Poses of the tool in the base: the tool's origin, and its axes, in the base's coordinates. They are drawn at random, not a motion.
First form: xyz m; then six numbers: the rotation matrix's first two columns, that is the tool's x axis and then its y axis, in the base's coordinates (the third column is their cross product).
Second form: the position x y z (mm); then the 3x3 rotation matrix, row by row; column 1 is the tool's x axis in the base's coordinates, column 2 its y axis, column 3 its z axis. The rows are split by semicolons. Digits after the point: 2 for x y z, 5 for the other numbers.
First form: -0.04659, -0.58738, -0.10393, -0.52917, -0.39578, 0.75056, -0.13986, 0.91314, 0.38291
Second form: -46.59, -587.38, -103.93; -0.52917, -0.13986, -0.83691; -0.39578, 0.91314, 0.09765; 0.75056, 0.38291, -0.53856
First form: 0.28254, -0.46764, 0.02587, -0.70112, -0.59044, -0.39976, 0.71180, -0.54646, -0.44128
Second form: 282.54, -467.64, 25.87; -0.70112, 0.71180, 0.04210; -0.59044, -0.54646, -0.59394; -0.39976, -0.44128, 0.80341
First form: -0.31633, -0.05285, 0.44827, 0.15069, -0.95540, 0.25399, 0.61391, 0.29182, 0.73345
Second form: -316.33, -52.85, 448.27; 0.15069, 0.61391, -0.77486; -0.95540, 0.29182, 0.04540; 0.25399, 0.73345, 0.63050
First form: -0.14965, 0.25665, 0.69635, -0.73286, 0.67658, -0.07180, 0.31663, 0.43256, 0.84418
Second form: -149.65, 256.65, 696.35; -0.73286, 0.31663, 0.60221; 0.67658, 0.43256, 0.59593; -0.07180, 0.84418, -0.53123
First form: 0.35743, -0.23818, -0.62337, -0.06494, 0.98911, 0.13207, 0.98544, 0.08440, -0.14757
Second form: 357.43, -238.18, -623.37; -0.06494, 0.98544, -0.15711; 0.98911, 0.08440, 0.12056; 0.13207, -0.14757, -0.98019
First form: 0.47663, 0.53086, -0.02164, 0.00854, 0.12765, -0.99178, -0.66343, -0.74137, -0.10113
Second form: 476.63, 530.86, -21.64; 0.00854, -0.66343, -0.74819; 0.12765, -0.74137, 0.65884; -0.99178, -0.10113, 0.07836
